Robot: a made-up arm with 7 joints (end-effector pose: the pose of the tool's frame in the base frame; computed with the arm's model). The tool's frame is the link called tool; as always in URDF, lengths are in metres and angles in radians.
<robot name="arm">
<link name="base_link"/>
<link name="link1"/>
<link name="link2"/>
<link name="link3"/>
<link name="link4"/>
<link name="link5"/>
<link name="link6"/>
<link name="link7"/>
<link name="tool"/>
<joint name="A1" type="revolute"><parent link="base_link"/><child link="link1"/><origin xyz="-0.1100 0.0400 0.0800"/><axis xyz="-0.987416 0.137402 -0.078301"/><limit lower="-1.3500" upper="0.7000" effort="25" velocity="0.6"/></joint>
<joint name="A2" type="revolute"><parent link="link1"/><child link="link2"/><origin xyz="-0.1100 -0.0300 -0.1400"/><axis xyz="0.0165 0.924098 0.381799"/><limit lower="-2.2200" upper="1.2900" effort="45" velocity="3"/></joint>
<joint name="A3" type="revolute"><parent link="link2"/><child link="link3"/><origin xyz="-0.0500 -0.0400 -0.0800"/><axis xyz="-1 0 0"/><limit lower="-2.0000" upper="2.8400" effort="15" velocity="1.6"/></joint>
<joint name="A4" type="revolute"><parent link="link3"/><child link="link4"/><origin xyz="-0.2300 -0.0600 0.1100"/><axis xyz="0.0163 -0.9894 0.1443"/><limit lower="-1.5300" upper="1.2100" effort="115" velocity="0.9"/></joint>
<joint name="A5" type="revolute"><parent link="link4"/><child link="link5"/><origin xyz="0.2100 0.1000 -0.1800"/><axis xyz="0.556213 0.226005 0.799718"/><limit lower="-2.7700" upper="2.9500" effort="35" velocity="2.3"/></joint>
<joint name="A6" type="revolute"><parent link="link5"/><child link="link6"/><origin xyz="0.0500 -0.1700 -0.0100"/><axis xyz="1 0 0"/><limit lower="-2.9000" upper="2.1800" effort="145" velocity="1.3"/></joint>
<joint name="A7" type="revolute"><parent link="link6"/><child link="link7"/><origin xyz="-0.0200 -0.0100 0.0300"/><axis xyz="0 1 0"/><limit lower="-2.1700" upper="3.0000" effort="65" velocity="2.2"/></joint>
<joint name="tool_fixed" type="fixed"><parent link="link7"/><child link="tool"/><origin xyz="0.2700 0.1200 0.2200" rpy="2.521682 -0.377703 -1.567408"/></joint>
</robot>
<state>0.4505 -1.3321 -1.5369 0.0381 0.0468 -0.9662 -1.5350</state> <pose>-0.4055 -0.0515 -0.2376 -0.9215 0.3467 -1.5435</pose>
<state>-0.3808 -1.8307 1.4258 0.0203 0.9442 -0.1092 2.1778</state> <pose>-0.0711 -0.2604 -0.4414 0.8848 -0.0907 -2.2568</pose>
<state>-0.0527 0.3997 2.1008 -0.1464 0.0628 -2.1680 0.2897</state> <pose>0.0824 -0.2617 -0.0401 0.0423 1.3220 2.4909</pose>
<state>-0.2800 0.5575 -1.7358 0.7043 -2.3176 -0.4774 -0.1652</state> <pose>-0.2471 -0.4073 -0.2394 0.1025 -0.9256 -1.2812</pose>
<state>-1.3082 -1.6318 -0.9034 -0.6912 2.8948 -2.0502 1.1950</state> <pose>-0.4147 0.4108 0.3348 -1.7172 0.4323 -1.6641</pose>
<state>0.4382 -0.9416 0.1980 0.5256 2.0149 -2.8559 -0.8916</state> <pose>0.0756 -0.1374 -0.3901 0.6882 0.1264 -2.7928</pose>
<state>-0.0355 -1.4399 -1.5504 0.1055 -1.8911 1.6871 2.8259</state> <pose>-0.3056 0.1044 0.0528 -3.0395 -0.0823 0.0759</pose>
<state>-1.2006 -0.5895 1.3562 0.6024 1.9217 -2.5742 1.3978</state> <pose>0.3124 0.4217 0.0770 -1.9893 -0.7480 2.5259</pose>
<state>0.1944 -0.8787 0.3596 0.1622 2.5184 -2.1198 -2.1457</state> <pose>-0.0601 -0.3574 -0.3366 -0.0929 -1.3637 -1.2799</pose>
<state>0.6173 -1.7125 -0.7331 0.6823 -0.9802 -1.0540 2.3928</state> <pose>0.0466 -0.4166 -0.0697 1.7997 0.8013 -2.1654</pose>
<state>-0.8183 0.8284 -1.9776 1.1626 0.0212 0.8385 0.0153</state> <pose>-0.3657 -0.0329 -0.7462 0.4905 0.2597 1.8028</pose>
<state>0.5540 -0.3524 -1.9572 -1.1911 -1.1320 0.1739 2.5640</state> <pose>-0.7976 0.0440 -0.3451 -0.7743 0.6920 -1.6799</pose>
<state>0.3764 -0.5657 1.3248 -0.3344 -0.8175 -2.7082 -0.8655</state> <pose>-0.6081 -0.4502 0.0388 -1.7298 0.5912 -0.6829</pose>
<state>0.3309 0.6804 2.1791 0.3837 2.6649 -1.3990 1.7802</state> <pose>-0.4526 -0.6002 -0.1101 2.1317 1.4193 3.1101</pose>
